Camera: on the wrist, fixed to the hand. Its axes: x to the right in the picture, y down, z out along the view.
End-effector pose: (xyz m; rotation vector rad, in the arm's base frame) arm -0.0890 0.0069 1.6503 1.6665 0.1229 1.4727
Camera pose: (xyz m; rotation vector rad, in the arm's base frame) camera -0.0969 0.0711 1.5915 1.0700 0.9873 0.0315
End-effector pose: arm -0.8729 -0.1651 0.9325 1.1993 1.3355 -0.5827
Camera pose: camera -0.9591 -0.1518 0.9259 -0.2540 1.8498 -1.7026
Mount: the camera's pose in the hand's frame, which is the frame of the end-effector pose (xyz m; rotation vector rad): -0.0087 -0.0736 -0.0464 -0.0411 -0.2646 -1.6002
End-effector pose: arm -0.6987 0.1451 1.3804 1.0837 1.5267 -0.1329
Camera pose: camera -0.7833 0.1282 1.3663 -0.4104 1.7687 -1.2475
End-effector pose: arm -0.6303 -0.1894 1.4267 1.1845 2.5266 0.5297
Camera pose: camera -0.6936 -0.2491 1.4359 -0.8458 2.2813 -0.0336
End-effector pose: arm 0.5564 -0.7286 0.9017 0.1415 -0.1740 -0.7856
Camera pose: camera 0.5093 -0.7710 0.8415 0.1188 -0.2864 -2.4065
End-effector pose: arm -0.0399 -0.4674 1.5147 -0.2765 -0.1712 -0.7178
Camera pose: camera -0.0928 -0.5292 1.4825 -0.2342 -0.6571 -2.2715
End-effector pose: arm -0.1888 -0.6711 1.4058 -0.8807 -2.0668 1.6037
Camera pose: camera -0.1709 -0.6548 1.4898 0.9266 -1.8907 0.6957
